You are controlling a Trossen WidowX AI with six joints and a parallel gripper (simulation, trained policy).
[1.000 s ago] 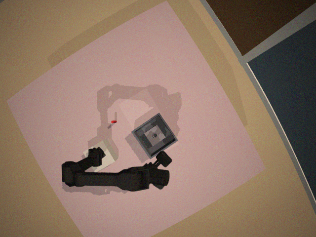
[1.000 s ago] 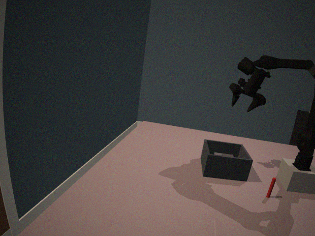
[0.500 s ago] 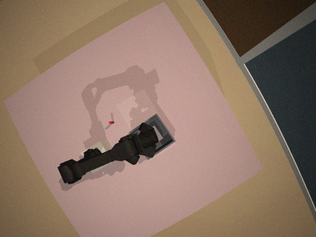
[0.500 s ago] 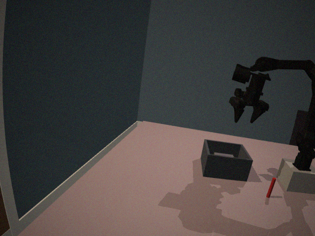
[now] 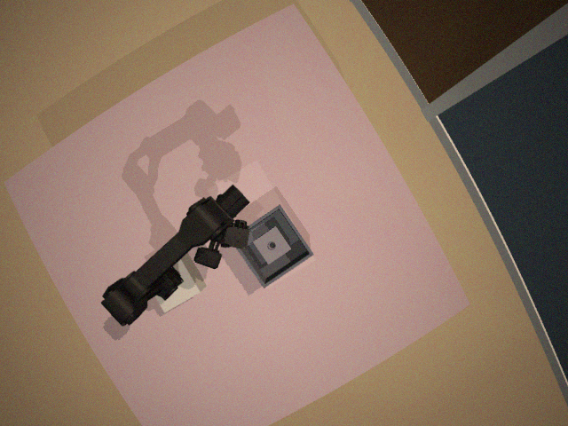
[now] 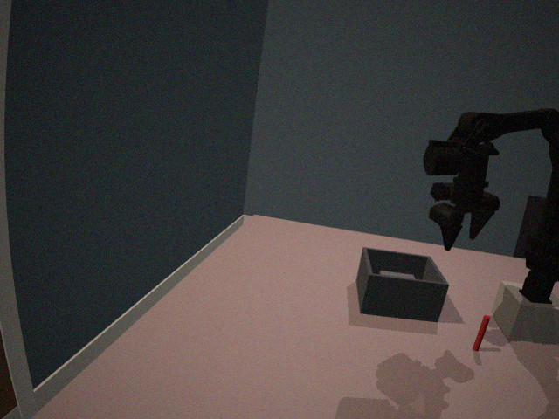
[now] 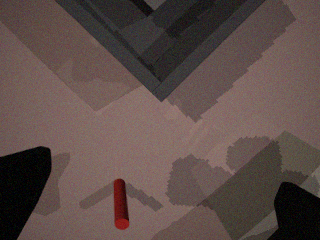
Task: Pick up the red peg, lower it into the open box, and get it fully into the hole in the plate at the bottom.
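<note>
The red peg lies 60 mm behind my gripper tip, 100 mm to the left of it and 160 mm below it. From my gripper tip the other things lie so: grey plate 80 mm ahead, 110 mm to the right, 150 mm below; then grey box 80 mm ahead, 110 mm to the right, 170 mm below.
</note>
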